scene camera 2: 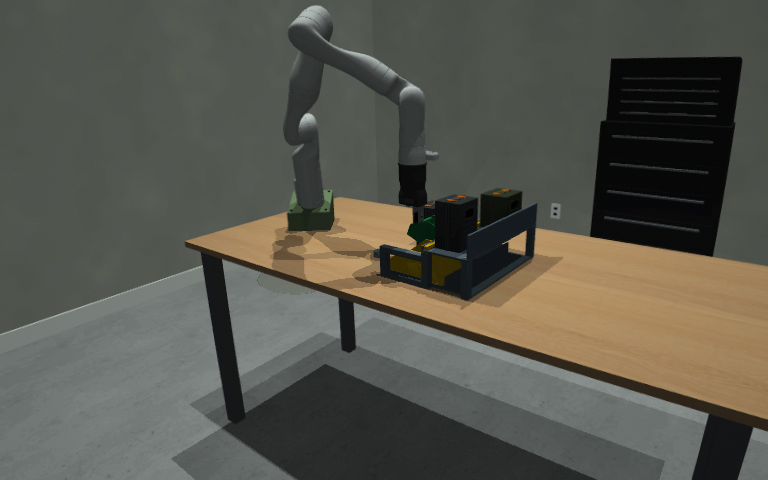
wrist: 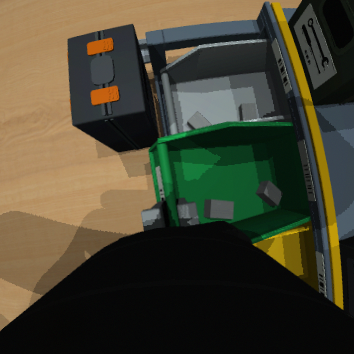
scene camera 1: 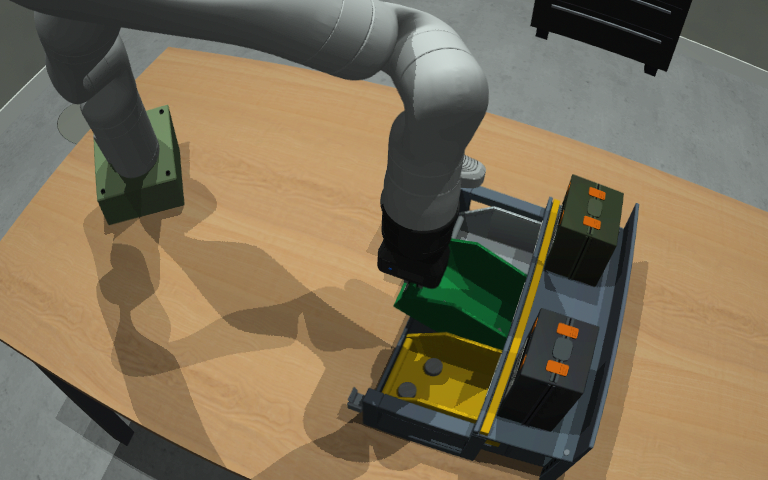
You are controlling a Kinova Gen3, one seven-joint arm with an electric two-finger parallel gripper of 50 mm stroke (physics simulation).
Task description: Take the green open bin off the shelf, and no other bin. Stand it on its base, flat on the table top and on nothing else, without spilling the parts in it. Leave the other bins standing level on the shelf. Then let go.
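Places are measured from the arm's base along level axes (x ahead, y left, z up), in millimetres.
Pixels of known places: gripper, fingertip midpoint: (scene camera 2: 418,223) (wrist: 172,210) (scene camera 1: 415,278); arm's base, link origin: (scene camera 2: 311,201) (scene camera 1: 135,153).
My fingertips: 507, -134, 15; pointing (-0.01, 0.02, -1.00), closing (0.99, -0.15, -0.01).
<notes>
Ahead of a thing's pixels: the offset from my fingertips to its top centre, as dx, dy, dz. "spot": to the spot under its first point. Level surfaces: height alone.
My gripper (scene camera 2: 417,213) (wrist: 172,210) points down and is shut on the front wall of the green bin {spot: +90, +39, -64} (scene camera 1: 481,294) (scene camera 2: 420,230) (wrist: 235,172). In scene camera 1 the arm's wrist hides the fingertips. The green bin's front end is raised above the shelf (scene camera 1: 419,418) (scene camera 2: 501,226) (wrist: 210,35) and it looks tilted; whether its back end touches the shelf I cannot tell. Grey blocks {+47, -18, -28} (wrist: 219,209) {+123, -25, -60} (wrist: 270,193) lie in it. The yellow bin {spot: +80, -100, -95} (scene camera 1: 453,390) (scene camera 2: 406,266) (wrist: 287,255), with grey round parts, and the grey bin {spot: +116, +159, -58} (scene camera 1: 509,229) (wrist: 225,95), with grey blocks, stand on either side in the shelf.
A black case {-20, +136, +27} (wrist: 107,85) stands on the table {dz -104} (scene camera 1: 254,226) (scene camera 2: 623,294) (wrist: 40,165) close beside the grey bin's front. Another black case {+174, -130, +120} (scene camera 1: 552,367) (scene camera 2: 456,223) and a dark green case {+212, +98, +93} (scene camera 1: 586,226) (scene camera 2: 501,206) stand behind the yellow strip {+149, -6, +8} (scene camera 1: 523,322) (wrist: 320,165).
</notes>
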